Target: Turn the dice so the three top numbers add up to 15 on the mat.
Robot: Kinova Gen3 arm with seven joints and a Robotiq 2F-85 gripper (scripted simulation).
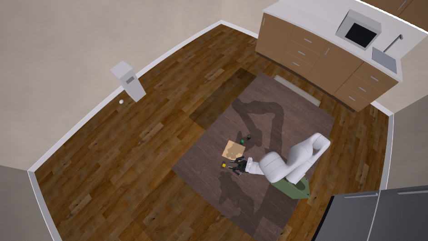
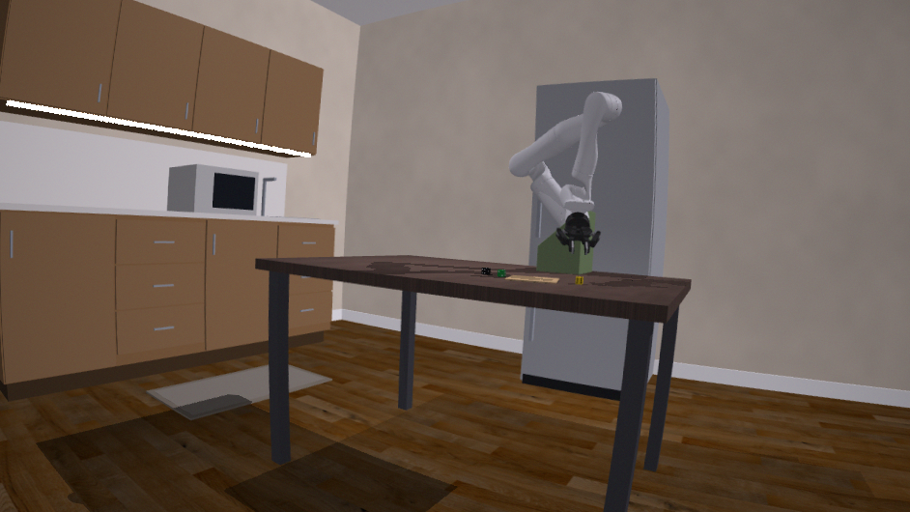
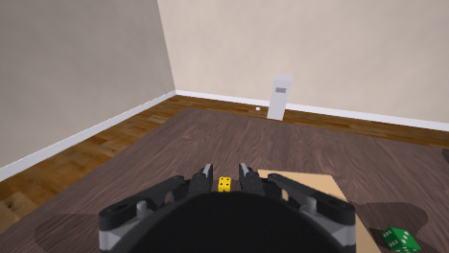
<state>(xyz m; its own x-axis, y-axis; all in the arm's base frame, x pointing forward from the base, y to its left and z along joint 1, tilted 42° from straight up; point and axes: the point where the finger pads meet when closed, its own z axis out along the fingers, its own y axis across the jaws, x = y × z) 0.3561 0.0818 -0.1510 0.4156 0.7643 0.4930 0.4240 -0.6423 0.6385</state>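
My hand is 40 mm short of the yellow die, 20 mm to the right of it and 90 mm above it. From my hand the other things lie so: black die 40 mm ahead, 280 mm to the right, 90 mm below; green die 60 mm ahead, 210 mm to the right, 90 mm below; tan mat 60 mm ahead, 110 mm to the right, 100 mm below.
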